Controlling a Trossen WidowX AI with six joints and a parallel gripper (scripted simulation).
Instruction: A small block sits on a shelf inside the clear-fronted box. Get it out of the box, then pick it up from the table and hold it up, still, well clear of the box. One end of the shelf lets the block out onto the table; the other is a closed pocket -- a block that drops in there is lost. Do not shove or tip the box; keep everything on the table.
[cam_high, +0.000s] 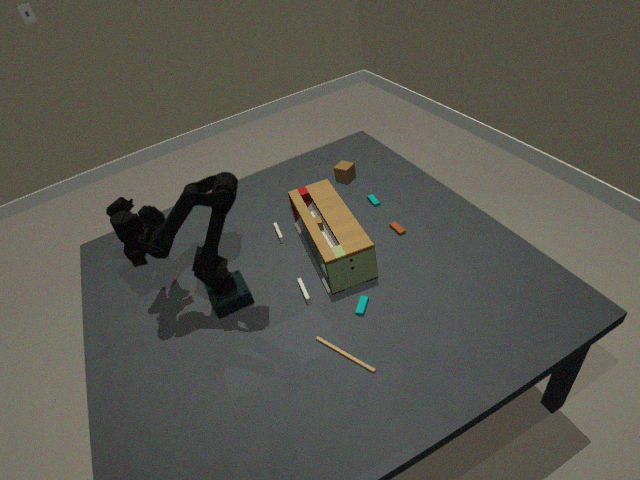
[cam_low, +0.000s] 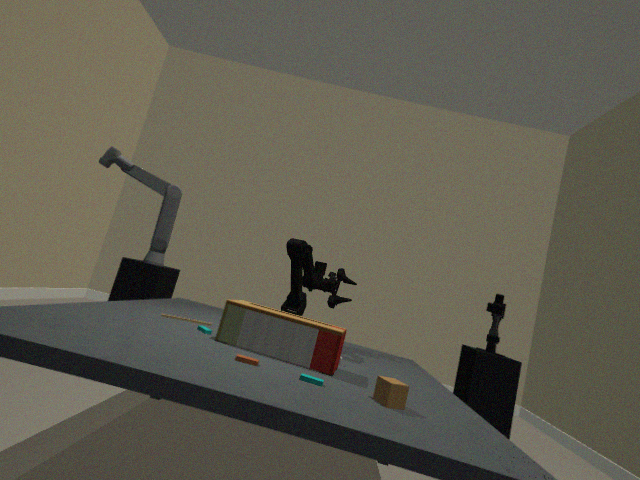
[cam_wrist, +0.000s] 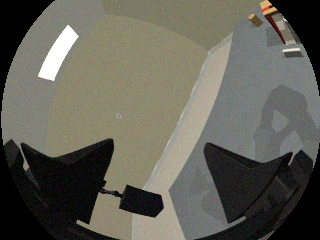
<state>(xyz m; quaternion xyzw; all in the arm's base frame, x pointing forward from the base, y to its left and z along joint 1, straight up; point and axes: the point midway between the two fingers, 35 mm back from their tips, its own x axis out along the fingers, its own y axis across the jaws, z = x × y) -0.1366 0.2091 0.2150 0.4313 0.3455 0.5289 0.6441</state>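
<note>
Now: gripper tip 460 mm short of the box, 210 mm to the left of it and 200 mm above it. The rest, counted from my gripper tip: larger tan cube: 720 mm ahead, 120 mm to the left, 230 mm below; tan block: 470 mm ahead, 180 mm to the right, 180 mm below; wooden stick: 340 mm ahead, 590 mm to the right, 260 mm below.
</note>
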